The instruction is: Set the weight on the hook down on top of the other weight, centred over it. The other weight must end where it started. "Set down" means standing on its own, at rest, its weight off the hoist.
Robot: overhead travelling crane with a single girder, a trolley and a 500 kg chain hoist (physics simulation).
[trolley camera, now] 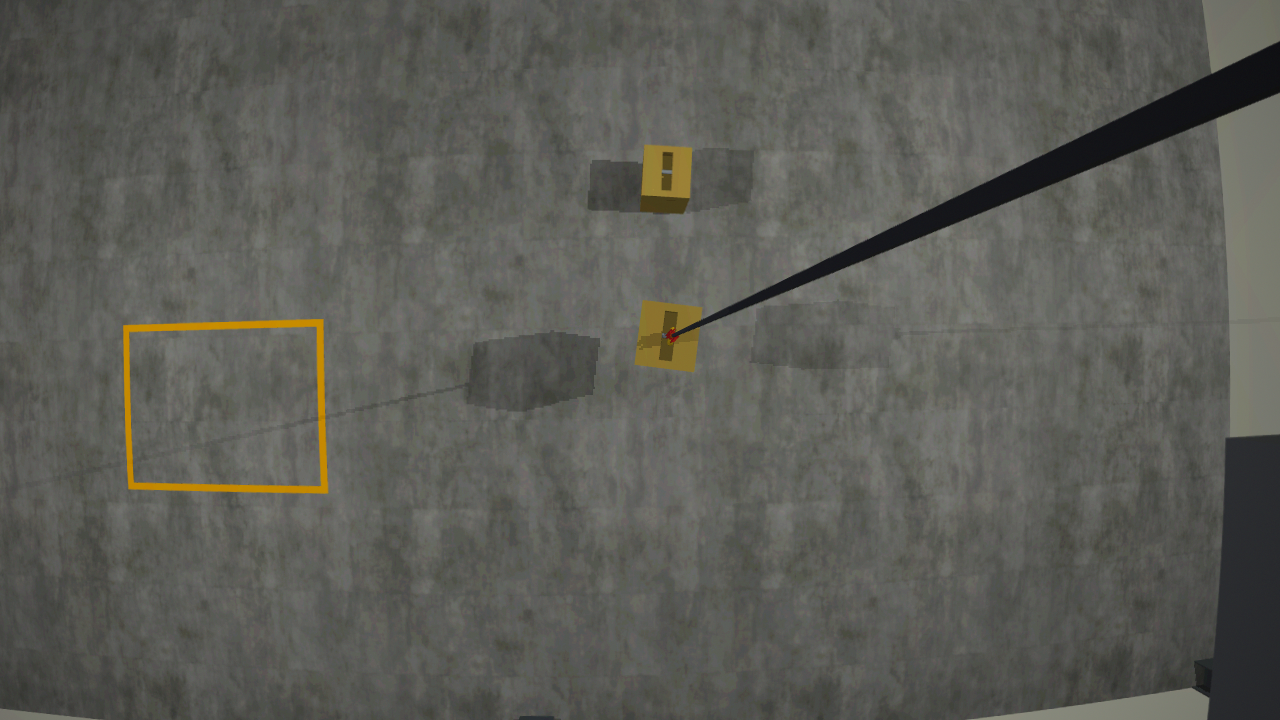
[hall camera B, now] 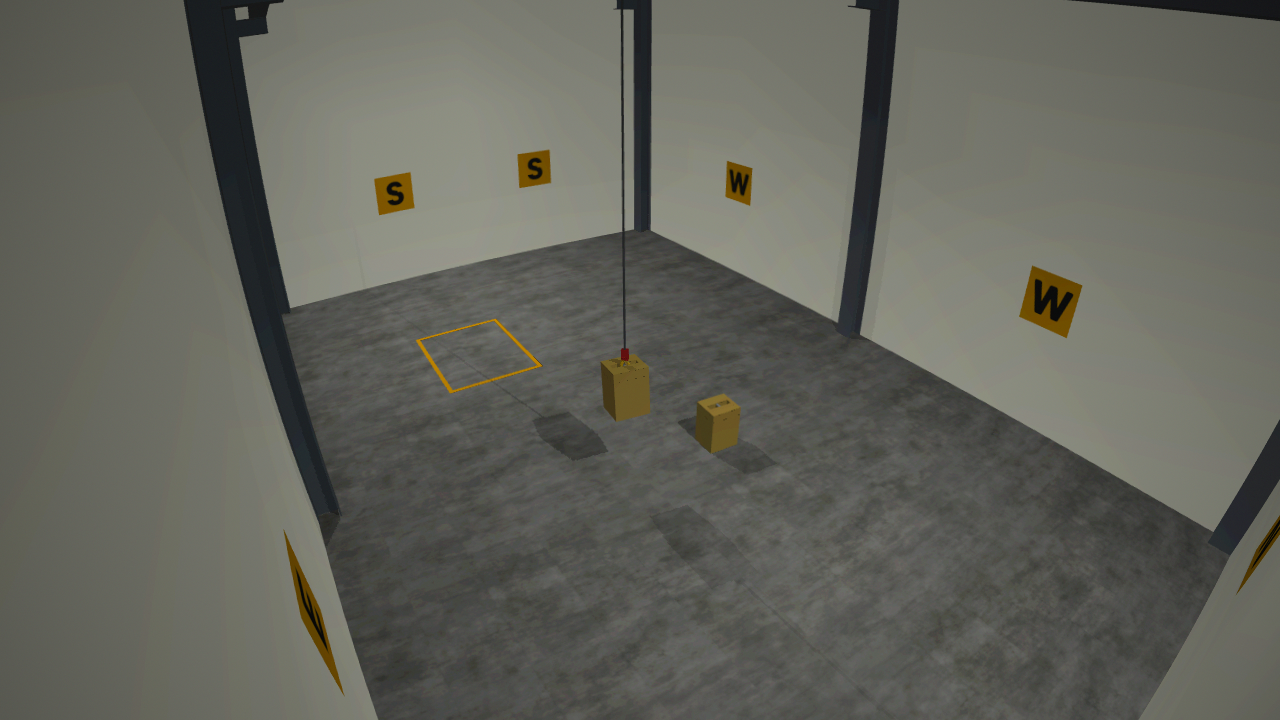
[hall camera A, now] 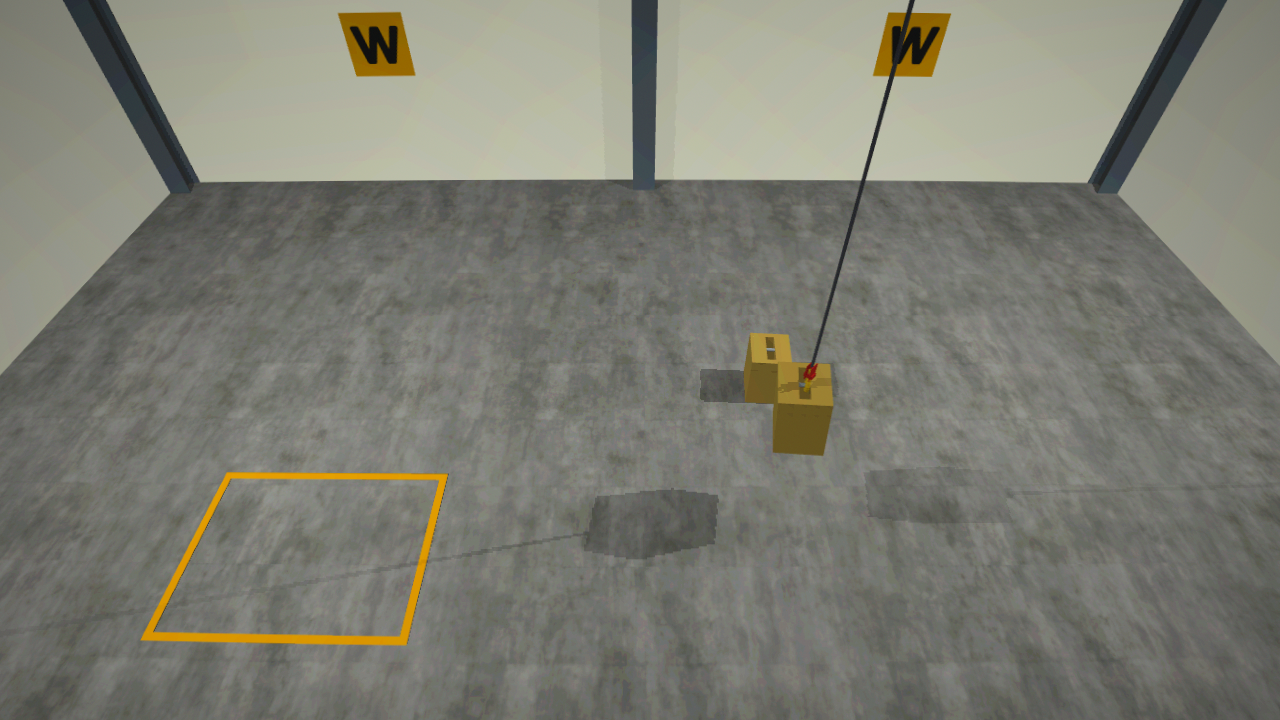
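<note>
The hook (hall camera A: 809, 374) (hall camera B: 624, 354) (trolley camera: 672, 334), red, is engaged in the top of a yellow box-shaped weight (hall camera A: 799, 429) (hall camera B: 626, 394) (trolley camera: 687, 353). This weight hangs upright, clear of the floor, its shadows lying apart from it. The other yellow weight (hall camera A: 760, 380) (hall camera B: 718, 428) (trolley camera: 666, 204) stands upright on the floor, with a slot and bar in its top. In the trolley view it is above the hung weight, with floor between them. The hung weight looks turned slightly against it. In hall camera A the hung weight hides part of its right side.
A yellow outlined square (hall camera A: 277, 638) (hall camera B: 434, 366) (trolley camera: 225, 325) is marked on the floor, left of both weights in all three views. Dark wall columns (hall camera A: 643, 98) (hall camera B: 866, 179) stand along the W wall. The chain runs up from the hook, toward the upper right in the trolley view.
</note>
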